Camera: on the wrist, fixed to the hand. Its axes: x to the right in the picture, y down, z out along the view.
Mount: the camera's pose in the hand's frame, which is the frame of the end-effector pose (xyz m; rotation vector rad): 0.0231 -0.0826 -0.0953 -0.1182 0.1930 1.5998
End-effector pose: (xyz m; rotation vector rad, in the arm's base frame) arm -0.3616 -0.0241 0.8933 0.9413 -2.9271 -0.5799
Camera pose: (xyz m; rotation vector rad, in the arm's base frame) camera -0.3225 -0.1318 0.9508 -1.2245 -2.3379 -0.4037
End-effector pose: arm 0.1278 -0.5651 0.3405 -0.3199 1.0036 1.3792
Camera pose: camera 0.1618 -0.6368 0.2398 -0.4064 -1.3213 -2.7483
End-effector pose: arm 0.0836 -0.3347 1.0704 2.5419 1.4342 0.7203
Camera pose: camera -0.0147 -0.2818 1.1335 -2.6270 0.8226 -0.9102
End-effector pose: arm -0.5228 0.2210 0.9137 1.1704 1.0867 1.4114
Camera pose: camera -0.6077 0.2499 0.8221 -1.7086 0.0726 -2.4091
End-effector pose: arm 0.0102 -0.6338 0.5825 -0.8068 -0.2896 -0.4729
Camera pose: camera -0.0054 -0.7610 0.5805 -0.8573 0.5857 0.9432
